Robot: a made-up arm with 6 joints.
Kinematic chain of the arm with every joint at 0, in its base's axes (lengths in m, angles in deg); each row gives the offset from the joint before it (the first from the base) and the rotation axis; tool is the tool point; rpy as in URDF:
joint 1: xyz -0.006 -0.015 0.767 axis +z
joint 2: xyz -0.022 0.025 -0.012 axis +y
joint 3: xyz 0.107 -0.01 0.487 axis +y
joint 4: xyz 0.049 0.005 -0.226 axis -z
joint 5: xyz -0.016 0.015 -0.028 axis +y
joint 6: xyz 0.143 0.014 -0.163 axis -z
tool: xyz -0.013 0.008 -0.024 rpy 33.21 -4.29 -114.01
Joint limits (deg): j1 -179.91..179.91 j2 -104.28..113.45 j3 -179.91..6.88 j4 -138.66..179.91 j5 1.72..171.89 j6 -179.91..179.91
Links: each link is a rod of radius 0.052 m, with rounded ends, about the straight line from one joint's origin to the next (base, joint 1, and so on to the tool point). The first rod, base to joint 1, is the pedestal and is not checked.
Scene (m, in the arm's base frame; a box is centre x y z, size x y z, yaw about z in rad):
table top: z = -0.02
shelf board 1: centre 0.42 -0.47 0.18 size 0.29 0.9 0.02 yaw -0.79
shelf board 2: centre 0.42 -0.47 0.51 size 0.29 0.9 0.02 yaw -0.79
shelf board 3: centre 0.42 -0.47 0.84 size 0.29 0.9 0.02 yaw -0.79
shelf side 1: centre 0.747 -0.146 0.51 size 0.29 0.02 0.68 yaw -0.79
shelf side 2: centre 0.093 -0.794 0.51 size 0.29 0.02 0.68 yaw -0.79
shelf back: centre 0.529 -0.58 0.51 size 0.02 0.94 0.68 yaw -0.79
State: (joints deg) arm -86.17 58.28 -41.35 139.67 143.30 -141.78
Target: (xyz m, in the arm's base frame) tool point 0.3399 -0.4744 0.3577
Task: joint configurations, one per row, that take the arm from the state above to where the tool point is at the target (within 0.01 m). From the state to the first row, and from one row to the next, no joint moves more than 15 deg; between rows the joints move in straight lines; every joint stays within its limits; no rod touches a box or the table.
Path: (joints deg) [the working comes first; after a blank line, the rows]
Joints at the target: -69.76 84.15 -49.35 141.78 132.91 -143.06
Straight joint move there: touches shelf board 2.

1: -91.99 54.86 -29.58 141.71 140.38 -141.57
2: -97.82 51.43 -17.82 143.74 137.46 -141.35
3: -103.64 48.01 -6.05 145.78 134.54 -141.14
4: -109.46 44.59 5.71 147.81 131.62 -140.92
5: -100.89 57.42 -1.12 147.02 128.74 -141.45
6: -92.33 70.25 -7.95 146.22 125.85 -141.99
7: -83.76 83.09 -14.79 145.42 122.97 -142.52
8: -79.09 83.44 -26.31 144.21 126.28 -142.70
9: -74.42 83.79 -37.83 143.00 129.60 -142.88
10: -69.76 84.15 -49.35 141.78 132.91 -143.06

